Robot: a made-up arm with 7 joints.
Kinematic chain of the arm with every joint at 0, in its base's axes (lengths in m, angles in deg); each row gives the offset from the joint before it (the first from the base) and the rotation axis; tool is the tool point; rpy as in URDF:
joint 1: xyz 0 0 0.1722 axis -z
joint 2: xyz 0 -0.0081 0.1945 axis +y
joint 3: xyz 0 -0.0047 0.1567 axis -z
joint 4: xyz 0 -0.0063 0.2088 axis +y
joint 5: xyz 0 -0.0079 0.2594 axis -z
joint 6: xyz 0 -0.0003 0.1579 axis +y
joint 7: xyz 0 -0.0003 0.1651 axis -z
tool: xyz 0 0 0 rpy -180 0 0
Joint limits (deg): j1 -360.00..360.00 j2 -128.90..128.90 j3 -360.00..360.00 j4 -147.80..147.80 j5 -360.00..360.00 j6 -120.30..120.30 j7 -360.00..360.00
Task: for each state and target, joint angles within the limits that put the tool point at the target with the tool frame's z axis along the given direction. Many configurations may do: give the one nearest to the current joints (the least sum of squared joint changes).
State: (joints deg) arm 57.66 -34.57 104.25 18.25 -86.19 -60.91 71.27
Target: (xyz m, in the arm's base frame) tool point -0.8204 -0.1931 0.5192 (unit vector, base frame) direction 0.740 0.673 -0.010
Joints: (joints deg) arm 19.61 -85.06 69.64 48.63 -119.07 -22.58 71.27
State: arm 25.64 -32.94 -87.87 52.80 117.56 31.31 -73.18
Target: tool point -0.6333 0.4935 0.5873 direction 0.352 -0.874 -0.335
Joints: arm 6.52 -59.72 -121.72 54.03 96.54 29.49 -73.18
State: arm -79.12 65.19 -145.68 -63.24 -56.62 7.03 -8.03
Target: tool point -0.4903 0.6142 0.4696 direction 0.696 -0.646 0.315
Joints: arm -116.98 41.13 -195.54 -67.42 -65.49 -5.03 -8.03
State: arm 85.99 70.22 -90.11 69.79 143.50 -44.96 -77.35
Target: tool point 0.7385 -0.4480 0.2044 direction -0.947 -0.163 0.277
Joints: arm 50.15 91.39 -61.83 26.12 164.05 -35.29 -77.35
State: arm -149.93 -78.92 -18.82 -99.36 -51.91 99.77 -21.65
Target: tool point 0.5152 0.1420 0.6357 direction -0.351 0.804 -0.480
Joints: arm -175.23 -28.26 -43.73 -89.16 -46.25 115.06 -21.65
